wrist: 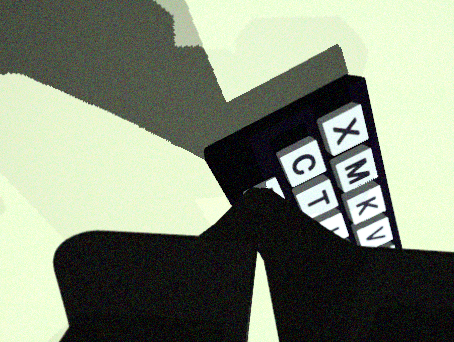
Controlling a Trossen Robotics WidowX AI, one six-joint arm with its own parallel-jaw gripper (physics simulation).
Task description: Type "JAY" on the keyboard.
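Places are measured from the arm's base along level axes (x back, y right, z up), in millimetres.
Pixels of known places: gripper, fingertip midpoint: (258,197).
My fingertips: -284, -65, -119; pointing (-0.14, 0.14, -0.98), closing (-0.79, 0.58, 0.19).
Observation:
For each thing: its top centre in the pictures, then the offset to it from my fingertips, as dx, dy, dz. Level surfaces: height alone.
- keyboard, middle of its top: (351,288) -11, +76, +4
- Keys X, middle of its top: (346,131) -42, -7, +4
- C, middle of its top: (303,164) -23, -5, +4
- M, middle of its top: (357,171) -40, +12, +4
- T, middle of its top: (317,200) -20, +14, +4
- K, middle of its top: (367,205) -37, +31, +4
- V, middle of its top: (375,235) -34, +50, +4
- white key, middle of its top: (265,198) -2, +2, +0
- pale surface, its level: dz -12
The keyboard (242,155) is a dark slab with white letter keys, lying tilted across the right of the wrist view. Keys X (346,131), C (303,164), M (356,171), T (317,199), K (368,204) and V (375,234) show. My gripper (258,197) is shut and empty, its dark fingertips together over the end of the left key row. A sliver of a white key (275,186) shows beside the tips; its letter is mostly hidden. Whether the tips touch it, I cannot tell. The fingers hide the lower part of the keyboard. The J and A keys do not show.
The keyboard stands on a pale surface (90,165). A dark shadow (100,55) falls across the upper left and along the keyboard's upper edge. The black finger bodies fill the bottom of the view.

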